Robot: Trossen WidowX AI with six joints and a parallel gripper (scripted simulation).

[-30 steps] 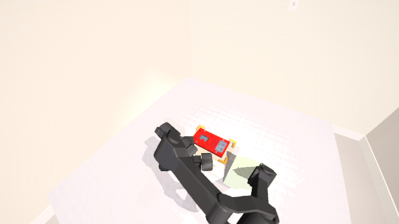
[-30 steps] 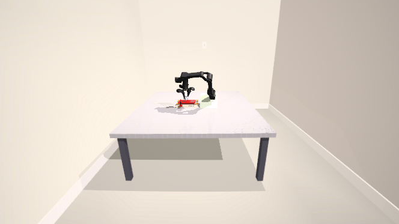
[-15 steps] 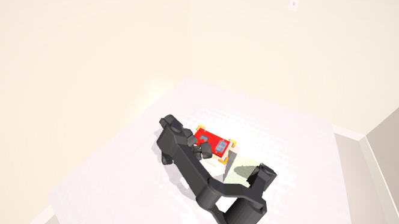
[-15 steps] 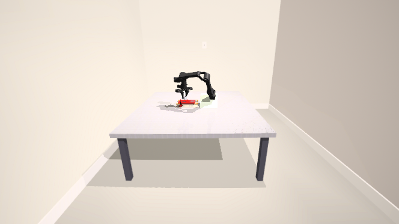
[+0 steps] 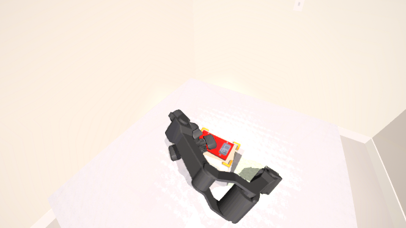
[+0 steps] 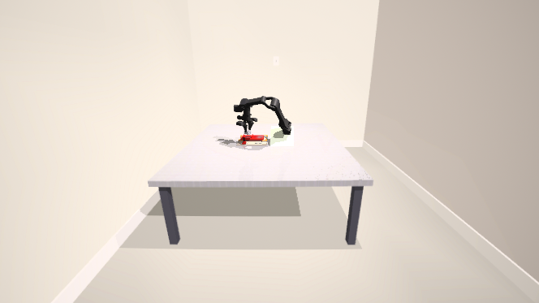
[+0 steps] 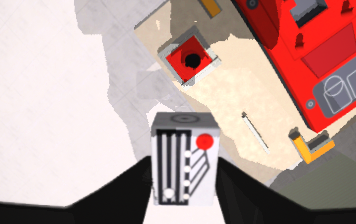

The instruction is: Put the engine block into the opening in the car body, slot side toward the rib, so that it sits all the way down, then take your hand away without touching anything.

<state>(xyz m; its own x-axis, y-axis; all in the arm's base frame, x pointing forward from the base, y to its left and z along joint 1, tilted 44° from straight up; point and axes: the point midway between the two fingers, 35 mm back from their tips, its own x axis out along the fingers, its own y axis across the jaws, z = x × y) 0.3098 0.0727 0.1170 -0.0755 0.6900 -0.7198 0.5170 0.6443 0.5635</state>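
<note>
Now: the base plate 14 cm to the right of my gripper tip and 11 cm below it. Also, from my gripper tip: engine block (1 cm below); black peg (4 cm ahead, 3 cm to the right, 9 cm below).
</note>
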